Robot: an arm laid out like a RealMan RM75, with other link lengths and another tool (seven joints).
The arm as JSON. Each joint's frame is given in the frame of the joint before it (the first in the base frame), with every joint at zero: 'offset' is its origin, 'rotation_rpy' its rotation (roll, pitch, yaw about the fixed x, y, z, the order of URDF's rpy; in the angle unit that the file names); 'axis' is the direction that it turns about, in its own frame. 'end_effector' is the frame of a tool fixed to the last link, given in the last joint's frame.
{
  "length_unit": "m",
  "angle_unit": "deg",
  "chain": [
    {
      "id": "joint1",
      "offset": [
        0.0,
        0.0,
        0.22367
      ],
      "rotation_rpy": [
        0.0,
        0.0,
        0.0
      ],
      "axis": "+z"
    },
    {
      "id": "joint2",
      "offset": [
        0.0,
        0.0,
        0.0
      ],
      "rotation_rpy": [
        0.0,
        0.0,
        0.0
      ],
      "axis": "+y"
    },
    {
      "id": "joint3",
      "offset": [
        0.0,
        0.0,
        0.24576
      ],
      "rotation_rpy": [
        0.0,
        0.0,
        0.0
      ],
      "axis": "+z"
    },
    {
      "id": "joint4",
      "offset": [
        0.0,
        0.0,
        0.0
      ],
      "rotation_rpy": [
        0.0,
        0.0,
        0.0
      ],
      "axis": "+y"
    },
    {
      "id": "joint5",
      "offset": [
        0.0,
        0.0,
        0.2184
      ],
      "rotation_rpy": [
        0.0,
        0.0,
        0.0
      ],
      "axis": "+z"
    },
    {
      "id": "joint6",
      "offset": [
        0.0,
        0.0,
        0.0
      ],
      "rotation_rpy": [
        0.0,
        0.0,
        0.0
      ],
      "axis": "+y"
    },
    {
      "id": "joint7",
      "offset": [
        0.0,
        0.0,
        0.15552
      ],
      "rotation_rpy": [
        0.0,
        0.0,
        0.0
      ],
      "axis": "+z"
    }
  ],
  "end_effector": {
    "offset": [
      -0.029,
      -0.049,
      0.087
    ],
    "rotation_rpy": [
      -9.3,
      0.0,
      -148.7
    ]
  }
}
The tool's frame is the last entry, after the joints.
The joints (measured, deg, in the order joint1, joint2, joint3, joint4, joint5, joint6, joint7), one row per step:
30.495, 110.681, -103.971, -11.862, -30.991, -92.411, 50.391
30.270, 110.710, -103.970, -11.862, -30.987, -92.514, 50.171
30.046, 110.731, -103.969, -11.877, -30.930, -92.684, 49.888
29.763, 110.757, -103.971, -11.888, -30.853, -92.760, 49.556
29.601, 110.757, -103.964, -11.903, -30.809, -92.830, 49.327
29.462, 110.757, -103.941, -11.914, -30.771, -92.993, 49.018
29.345, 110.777, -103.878, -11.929, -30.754, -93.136, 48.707
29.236, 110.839, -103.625, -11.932, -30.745, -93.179, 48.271
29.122, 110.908, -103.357, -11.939, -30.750, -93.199, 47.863
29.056, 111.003, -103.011, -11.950, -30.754, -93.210, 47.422
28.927, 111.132, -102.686, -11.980, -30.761, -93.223, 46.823
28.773, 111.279, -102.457, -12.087, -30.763, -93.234, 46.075
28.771, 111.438, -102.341, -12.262, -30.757, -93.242, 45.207
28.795, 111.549, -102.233, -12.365, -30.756, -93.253, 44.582
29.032, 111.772, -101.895, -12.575, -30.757, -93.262, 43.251
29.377, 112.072, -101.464, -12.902, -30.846, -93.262, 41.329
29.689, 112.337, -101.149, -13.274, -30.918, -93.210, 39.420
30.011, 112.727, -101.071, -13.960, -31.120, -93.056, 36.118
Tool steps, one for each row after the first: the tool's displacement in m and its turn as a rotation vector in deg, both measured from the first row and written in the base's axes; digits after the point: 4 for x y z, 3 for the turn. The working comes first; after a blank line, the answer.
Tool pose at each row, in the base's axes (x y z in m, rotation vector in deg; the steps are taken from these numbers as rounded here):
0.1676, 0.3893, -0.0593, -57.262, -115.348, -11.474
0.1685, 0.3882, -0.0591, -57.209, -115.282, -11.604
0.1692, 0.3871, -0.0586, -57.026, -115.180, -11.738
0.1704, 0.3860, -0.0581, -56.918, -115.073, -12.031
0.1711, 0.3854, -0.0577, -56.785, -115.023, -12.213
0.1713, 0.3846, -0.0570, -56.490, -114.985, -12.355
0.1712, 0.3840, -0.0563, -56.178, -114.936, -12.503
0.1713, 0.3840, -0.0553, -55.785, -114.786, -12.924
0.1715, 0.3840, -0.0543, -55.437, -114.626, -13.349
0.1712, 0.3844, -0.0532, -55.002, -114.419, -13.812
0.1710, 0.3843, -0.0522, -54.465, -114.240, -14.348
0.1703, 0.3839, -0.0515, -53.746, -114.164, -14.871
0.1681, 0.3835, -0.0512, -52.702, -114.265, -15.264
0.1665, 0.3833, -0.0509, -51.942, -114.328, -15.561
0.1621, 0.3838, -0.0497, -50.137, -114.447, -16.206
0.1556, 0.3841, -0.0484, -47.521, -114.716, -17.071
0.1495, 0.3842, -0.0474, -44.944, -115.027, -17.933
0.1405, 0.3823, -0.0475, -40.720, -115.875, -19.235

0.0009, -0.0011, 0.0002, 0.127, 0.019, -0.027
0.0016, -0.0022, 0.0007, 0.329, 0.093, 0.021
0.0028, -0.0033, 0.0012, 0.597, 0.097, -0.037
0.0035, -0.0039, 0.0016, 0.789, 0.097, -0.024
0.0037, -0.0047, 0.0023, 1.028, 0.133, 0.114
0.0036, -0.0053, 0.0030, 1.283, 0.180, 0.259
0.0037, -0.0053, 0.0040, 1.779, 0.224, 0.336
0.0039, -0.0053, 0.0050, 2.259, 0.266, 0.379
0.0036, -0.0049, 0.0061, 2.819, 0.349, 0.454
0.0034, -0.0050, 0.0071, 3.463, 0.395, 0.580
0.0027, -0.0054, 0.0078, 4.151, 0.388, 0.861
0.0005, -0.0058, 0.0081, 4.853, 0.331, 1.457
-0.0011, -0.0060, 0.0084, 5.373, 0.292, 1.884
-0.0055, -0.0055, 0.0096, 6.580, 0.235, 2.913
-0.0120, -0.0052, 0.0109, 8.245, 0.065, 4.460
-0.0181, -0.0051, 0.0119, 9.865, -0.182, 5.996
-0.0271, -0.0070, 0.0118, 12.307, -0.914, 8.645

